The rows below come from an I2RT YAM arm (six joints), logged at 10 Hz.
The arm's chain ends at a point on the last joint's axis. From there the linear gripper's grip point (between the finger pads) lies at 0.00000 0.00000 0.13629 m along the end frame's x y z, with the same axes.
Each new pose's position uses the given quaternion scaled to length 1; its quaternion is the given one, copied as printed.
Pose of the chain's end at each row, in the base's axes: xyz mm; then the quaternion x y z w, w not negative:
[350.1 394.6 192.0 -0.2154 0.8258 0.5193 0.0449]
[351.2 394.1 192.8 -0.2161 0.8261 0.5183 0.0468]
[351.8 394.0 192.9 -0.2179 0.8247 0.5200 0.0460]
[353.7 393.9 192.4 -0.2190 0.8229 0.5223 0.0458]
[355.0 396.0 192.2 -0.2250 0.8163 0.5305 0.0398]
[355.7 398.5 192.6 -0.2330 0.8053 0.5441 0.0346]
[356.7 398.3 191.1 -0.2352 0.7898 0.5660 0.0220]
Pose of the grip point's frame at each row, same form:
[329.7 514.1 129.8 -0.2154 0.8258 0.5193 0.0449]
[331.2 513.6 130.3 -0.2161 0.8261 0.5183 0.0468]
[331.3 513.6 130.9 -0.2179 0.8247 0.5200 0.0460]
[332.8 513.8 131.0 -0.2190 0.8229 0.5223 0.0458]
[331.3 516.5 133.1 -0.2250 0.8163 0.5305 0.0398]
[328.7 520.1 137.3 -0.2330 0.8053 0.5441 0.0346]
[325.1 521.6 142.3 -0.2352 0.7898 0.5660 0.0220]

